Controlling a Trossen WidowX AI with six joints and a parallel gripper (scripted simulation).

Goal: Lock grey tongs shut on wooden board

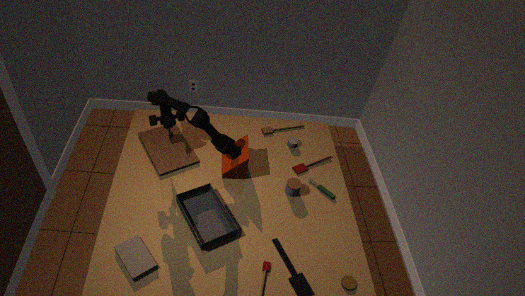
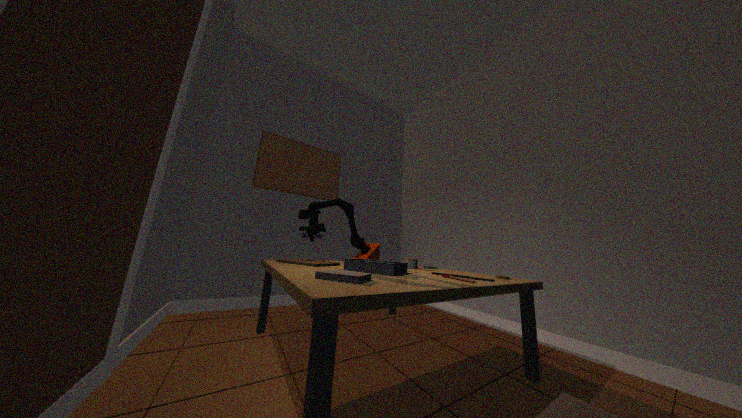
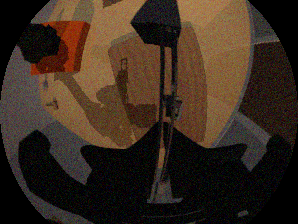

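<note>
My gripper tip is 10 mm to the left of the wooden board and 140 mm above it. Also, from my gripper tip: white block (700 mm ahead, 90 mm to the right, 140 mm below); dark roasting tin (470 mm ahead, 220 mm to the left, 120 mm below); red spatula (100 mm ahead, 830 mm to the left, 140 mm below).
</note>
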